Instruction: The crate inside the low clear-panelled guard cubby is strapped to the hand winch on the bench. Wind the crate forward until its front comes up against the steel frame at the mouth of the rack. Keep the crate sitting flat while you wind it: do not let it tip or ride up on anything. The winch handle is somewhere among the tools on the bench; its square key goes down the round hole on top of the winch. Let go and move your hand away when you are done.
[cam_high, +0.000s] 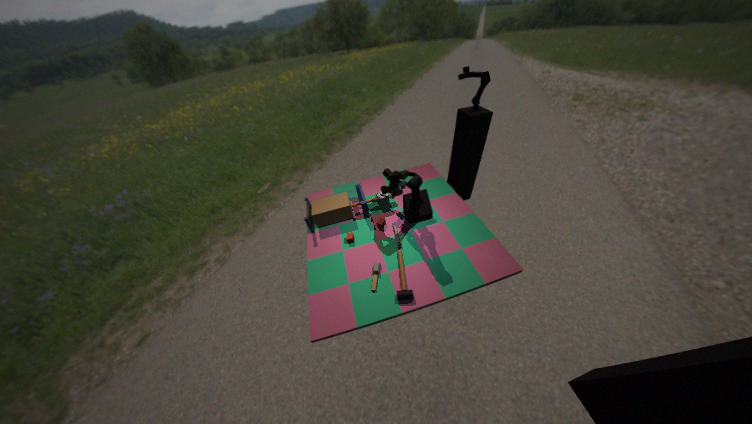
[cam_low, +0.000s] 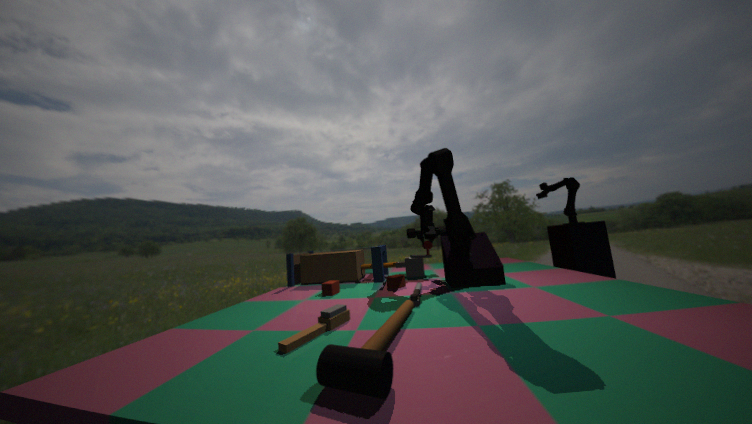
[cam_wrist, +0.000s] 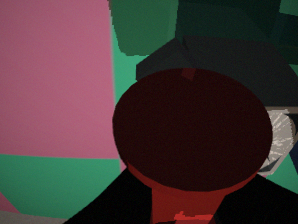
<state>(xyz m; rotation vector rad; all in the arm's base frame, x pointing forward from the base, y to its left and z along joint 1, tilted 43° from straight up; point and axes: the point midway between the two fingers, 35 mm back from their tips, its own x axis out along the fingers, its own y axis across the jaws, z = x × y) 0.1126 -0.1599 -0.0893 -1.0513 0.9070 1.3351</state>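
Right now the winch handle is 30 mm below my gripper tip, 30 mm ahead of it and 10 mm to the right of it. Also, from my gripper tip: grey winch 100 mm below, 60 mm to the right, 60 mm ahead; red knob 20 mm to the left; frame 230 mm ahead, 50 mm to the right, 30 mm below.
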